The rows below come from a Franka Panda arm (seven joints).
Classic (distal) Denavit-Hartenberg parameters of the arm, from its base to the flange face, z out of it. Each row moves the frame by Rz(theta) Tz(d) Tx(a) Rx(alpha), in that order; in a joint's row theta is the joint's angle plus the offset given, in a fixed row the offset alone. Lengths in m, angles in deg.
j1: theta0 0; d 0.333; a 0; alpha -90
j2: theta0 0; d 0; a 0; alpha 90
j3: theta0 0; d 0.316; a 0.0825; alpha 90
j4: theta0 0; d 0; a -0.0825; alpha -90
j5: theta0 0; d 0.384; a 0; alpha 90
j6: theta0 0; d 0; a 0.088; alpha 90
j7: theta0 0; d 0.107; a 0; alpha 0
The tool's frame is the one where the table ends.
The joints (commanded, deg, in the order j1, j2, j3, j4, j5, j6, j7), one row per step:
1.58, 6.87, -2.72, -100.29, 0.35, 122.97, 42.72
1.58, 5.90, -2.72, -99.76, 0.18, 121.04, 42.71
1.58, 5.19, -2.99, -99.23, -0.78, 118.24, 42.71
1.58, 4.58, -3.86, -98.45, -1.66, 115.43, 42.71
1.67, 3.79, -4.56, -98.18, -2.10, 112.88, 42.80
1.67, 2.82, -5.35, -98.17, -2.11, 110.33, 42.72
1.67, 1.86, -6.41, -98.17, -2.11, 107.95, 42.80
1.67, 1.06, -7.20, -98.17, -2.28, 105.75, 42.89
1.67, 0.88, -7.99, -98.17, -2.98, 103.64, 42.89
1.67, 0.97, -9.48, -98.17, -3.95, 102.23, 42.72
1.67, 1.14, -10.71, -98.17, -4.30, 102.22, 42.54
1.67, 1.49, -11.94, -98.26, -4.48, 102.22, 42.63
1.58, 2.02, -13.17, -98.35, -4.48, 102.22, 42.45
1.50, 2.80, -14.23, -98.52, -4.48, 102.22, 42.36
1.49, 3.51, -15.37, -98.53, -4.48, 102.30, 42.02
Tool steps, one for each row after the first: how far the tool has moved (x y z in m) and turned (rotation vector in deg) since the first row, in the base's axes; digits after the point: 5 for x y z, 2 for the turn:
-0.00499, -0.00016, 0.01137, -0.11, 0.43, 0.06
-0.01065, -0.00383, 0.01822, -0.99, 2.01, 0.01
-0.01608, -0.01376, 0.02624, -1.84, 3.47, -0.72
-0.02289, -0.02058, 0.03219, -2.19, 4.98, -1.40
-0.03119, -0.02875, 0.03773, -2.09, 6.56, -2.18
-0.03974, -0.03949, 0.04334, -1.89, 7.99, -3.38
-0.04746, -0.04760, 0.04760, -1.83, 9.41, -4.29
-0.05277, -0.05629, 0.04586, -2.34, 11.39, -5.08
-0.05701, -0.07228, 0.04276, -3.11, 13.00, -6.38
-0.05833, -0.08486, 0.04116, -3.38, 13.25, -7.41
-0.05929, -0.09710, 0.03704, -3.46, 13.74, -8.70
-0.05999, -0.10988, 0.03117, -3.41, 14.41, -9.83
-0.05983, -0.12082, 0.02220, -3.39, 15.39, -10.85
-0.05986, -0.13186, 0.01546, -3.44, 16.08, -11.64

